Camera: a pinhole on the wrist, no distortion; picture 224 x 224 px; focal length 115.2 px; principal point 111.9 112.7 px. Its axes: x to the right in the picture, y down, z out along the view. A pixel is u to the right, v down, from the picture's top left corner.
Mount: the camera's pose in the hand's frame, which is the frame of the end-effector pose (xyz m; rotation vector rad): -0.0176 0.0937 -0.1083 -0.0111 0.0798 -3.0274
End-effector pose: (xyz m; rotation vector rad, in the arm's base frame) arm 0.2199 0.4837 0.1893 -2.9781 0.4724 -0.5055
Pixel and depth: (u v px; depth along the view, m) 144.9 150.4 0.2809
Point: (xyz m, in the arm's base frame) 0.2064 0.5355 0.0082
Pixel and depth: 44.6 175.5 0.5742
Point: 0.7497 0.5835 -0.0939
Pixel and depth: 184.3 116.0 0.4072
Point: 0.0716 0.5463 -0.1786
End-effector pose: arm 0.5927 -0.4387 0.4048 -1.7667 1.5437 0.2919
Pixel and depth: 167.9 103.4 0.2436
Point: 0.5204 -0.2457 0.3606
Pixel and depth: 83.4 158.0 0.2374
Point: 0.6472 -0.3972 0.2887
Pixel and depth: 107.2 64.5 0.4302
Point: 0.4557 -0.2033 0.0903
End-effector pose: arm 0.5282 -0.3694 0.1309 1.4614 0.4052 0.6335
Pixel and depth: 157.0 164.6 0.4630
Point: 0.6313 -0.7430 -0.0160
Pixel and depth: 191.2 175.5 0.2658
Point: 0.4932 -0.5984 0.0383
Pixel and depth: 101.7 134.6 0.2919
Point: 0.6482 -0.5002 0.1747
